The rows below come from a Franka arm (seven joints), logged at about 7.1 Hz.
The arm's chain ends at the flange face. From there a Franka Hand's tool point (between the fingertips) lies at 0.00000 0.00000 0.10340 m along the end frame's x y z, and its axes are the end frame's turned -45 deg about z.
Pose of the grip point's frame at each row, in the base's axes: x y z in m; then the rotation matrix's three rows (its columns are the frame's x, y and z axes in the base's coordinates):
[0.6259 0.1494 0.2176], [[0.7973 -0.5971 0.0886], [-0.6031 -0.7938 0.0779], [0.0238 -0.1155 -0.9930]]
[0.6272 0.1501 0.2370], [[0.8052 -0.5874 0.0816], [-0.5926 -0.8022 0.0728], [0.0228 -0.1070 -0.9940]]
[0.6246 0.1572 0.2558], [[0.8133 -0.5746 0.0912], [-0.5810 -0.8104 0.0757], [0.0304 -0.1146 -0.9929]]
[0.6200 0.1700 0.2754], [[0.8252 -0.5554 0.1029], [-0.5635 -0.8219 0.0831], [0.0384 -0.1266 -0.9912]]
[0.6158 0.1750 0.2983], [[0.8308 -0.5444 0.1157], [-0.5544 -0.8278 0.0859], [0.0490 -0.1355 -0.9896]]
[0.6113 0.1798 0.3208], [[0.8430 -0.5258 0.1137], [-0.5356 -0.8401 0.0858], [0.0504 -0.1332 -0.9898]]
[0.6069 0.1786 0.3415], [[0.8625 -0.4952 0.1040], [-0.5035 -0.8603 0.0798], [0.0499 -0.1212 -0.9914]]
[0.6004 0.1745 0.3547], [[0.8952 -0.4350 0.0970], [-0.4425 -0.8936 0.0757], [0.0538 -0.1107 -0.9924]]
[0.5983 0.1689 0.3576], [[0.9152 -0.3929 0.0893], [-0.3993 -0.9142 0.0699], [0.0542 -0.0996 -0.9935]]
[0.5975 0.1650 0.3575], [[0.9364 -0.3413 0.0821], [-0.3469 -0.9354 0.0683], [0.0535 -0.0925 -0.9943]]
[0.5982 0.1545 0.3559], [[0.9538 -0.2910 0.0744], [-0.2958 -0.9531 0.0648], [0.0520 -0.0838 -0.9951]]
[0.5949 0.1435 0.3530], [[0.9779 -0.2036 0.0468], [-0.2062 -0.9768 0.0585], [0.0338 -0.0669 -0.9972]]
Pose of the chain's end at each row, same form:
[0.6167 0.1413 0.3203], [[0.1416 -0.9860 0.0886], [-0.9878 -0.1348 0.0779], [-0.0648 -0.0985 -0.9930]]
[0.6188 0.1426 0.3398], [[0.1540 -0.9847 0.0816], [-0.9863 -0.1482 0.0728], [-0.0595 -0.0918 -0.9940]]
[0.6152 0.1494 0.3585], [[0.1688 -0.9814 0.0912], [-0.9839 -0.1622 0.0757], [-0.0595 -0.1025 -0.9929]]
[0.6094 0.1614 0.3779], [[0.1908 -0.9762 0.1029], [-0.9796 -0.1827 0.0831], [-0.0624 -0.1167 -0.9912]]
[0.6038 0.1661 0.4006], [[0.2025 -0.9724 0.1157], [-0.9774 -0.1933 0.0859], [-0.0612 -0.1305 -0.9896]]
[0.5995 0.1709 0.4231], [[0.2243 -0.9679 0.1137], [-0.9728 -0.2153 0.0858], [-0.0585 -0.1298 -0.9898]]
[0.5961 0.1703 0.4440], [[0.2597 -0.9600 0.1040], [-0.9644 -0.2523 0.0798], [-0.0504 -0.1210 -0.9914]]
[0.5904 0.1667 0.4573], [[0.3254 -0.9406 0.0970], [-0.9448 -0.3190 0.0757], [-0.0402 -0.1163 -0.9924]]
[0.5891 0.1617 0.4603], [[0.3693 -0.9250 0.0893], [-0.9288 -0.3641 0.0699], [-0.0321 -0.1088 -0.9935]]
[0.5890 0.1579 0.4603], [[0.4208 -0.9035 0.0821], [-0.9067 -0.4161 0.0683], [-0.0276 -0.1032 -0.9943]]
[0.5905 0.1478 0.4588], [[0.4687 -0.8802 0.0744], [-0.8831 -0.4648 0.0648], [-0.0225 -0.0960 -0.9951]]
[0.5901 0.1375 0.4561], [[0.5475 -0.8354 0.0468], [-0.8365 -0.5449 0.0585], [-0.0234 -0.0712 -0.9972]]

